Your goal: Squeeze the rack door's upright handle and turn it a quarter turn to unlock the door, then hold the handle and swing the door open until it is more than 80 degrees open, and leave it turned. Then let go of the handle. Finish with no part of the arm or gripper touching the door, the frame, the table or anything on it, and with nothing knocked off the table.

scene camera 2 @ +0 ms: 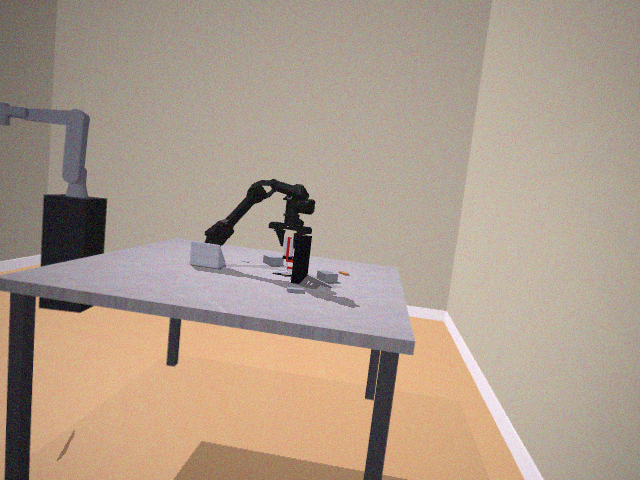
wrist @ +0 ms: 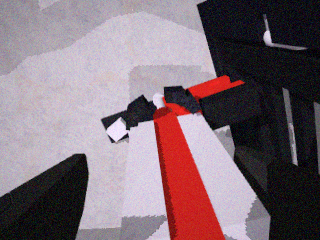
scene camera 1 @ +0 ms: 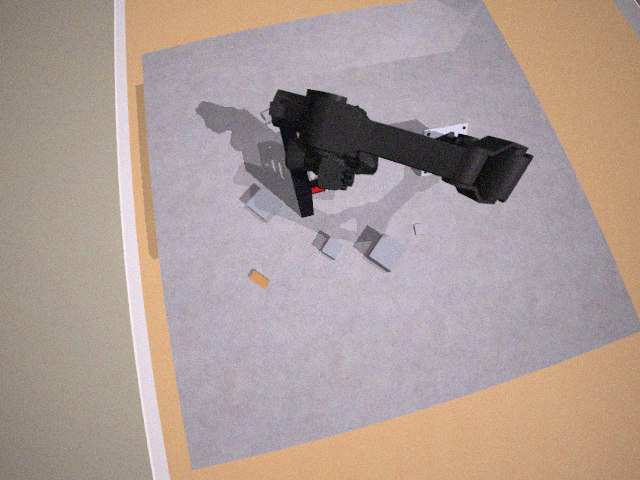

Observation:
The gripper [scene camera 1: 330, 174] is open, with nothing in its grasp. Further things: a slatted door [wrist: 237, 97].
The gripper shows as well in the wrist view [wrist: 162, 160].

